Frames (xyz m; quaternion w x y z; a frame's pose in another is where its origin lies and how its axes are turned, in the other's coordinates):
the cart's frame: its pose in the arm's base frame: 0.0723 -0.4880 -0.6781 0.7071 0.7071 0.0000 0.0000
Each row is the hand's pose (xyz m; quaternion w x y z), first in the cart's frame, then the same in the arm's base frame.
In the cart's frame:
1: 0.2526 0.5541 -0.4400 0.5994 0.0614 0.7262 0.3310
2: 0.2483 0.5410 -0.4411 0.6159 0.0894 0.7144 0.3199
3: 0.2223 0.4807 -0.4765 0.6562 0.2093 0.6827 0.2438
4: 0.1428 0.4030 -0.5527 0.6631 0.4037 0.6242 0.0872
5: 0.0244 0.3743 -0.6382 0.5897 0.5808 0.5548 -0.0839
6: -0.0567 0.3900 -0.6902 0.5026 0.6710 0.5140 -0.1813
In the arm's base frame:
1: 0.3249 -0.0480 -0.1240 0.3804 0.4673 0.2795 0.7476
2: 0.3206 -0.0469 -0.1371 0.3723 0.4987 0.2789 0.7314
3: 0.2946 -0.0115 -0.1974 0.3160 0.6120 0.3104 0.6552
4: 0.2151 0.0647 -0.2751 0.1834 0.7544 0.3797 0.5031
5: 0.0967 0.1502 -0.3038 0.0063 0.8277 0.4516 0.3330
6: 0.0156 0.2022 -0.2881 0.1191 -0.8299 -0.4917 -0.2353

